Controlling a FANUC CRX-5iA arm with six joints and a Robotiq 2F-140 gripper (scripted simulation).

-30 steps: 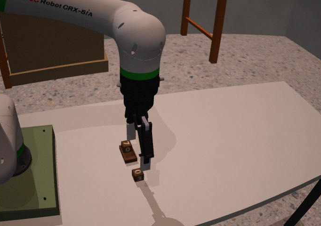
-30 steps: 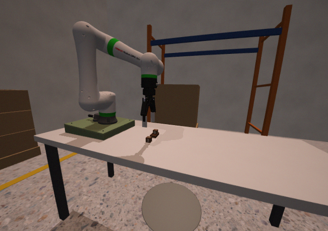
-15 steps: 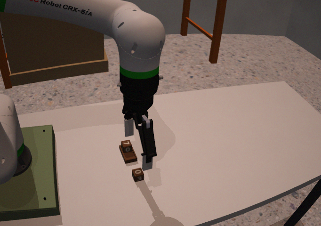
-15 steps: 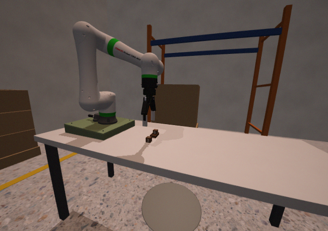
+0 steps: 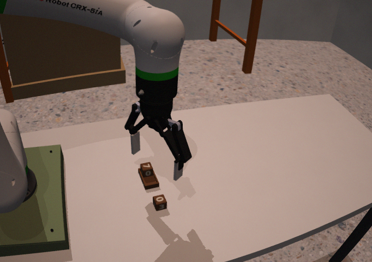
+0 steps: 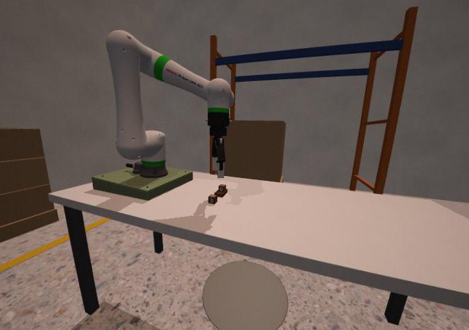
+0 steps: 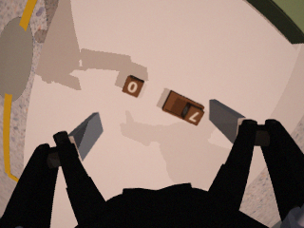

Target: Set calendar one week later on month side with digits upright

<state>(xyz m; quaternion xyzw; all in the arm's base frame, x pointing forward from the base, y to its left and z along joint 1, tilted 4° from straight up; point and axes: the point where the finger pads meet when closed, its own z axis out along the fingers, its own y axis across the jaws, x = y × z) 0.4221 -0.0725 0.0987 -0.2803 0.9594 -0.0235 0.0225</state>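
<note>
My hand is 1 cm past the brown tray, 6 cm to the right of it and 12 cm above it.
</note>
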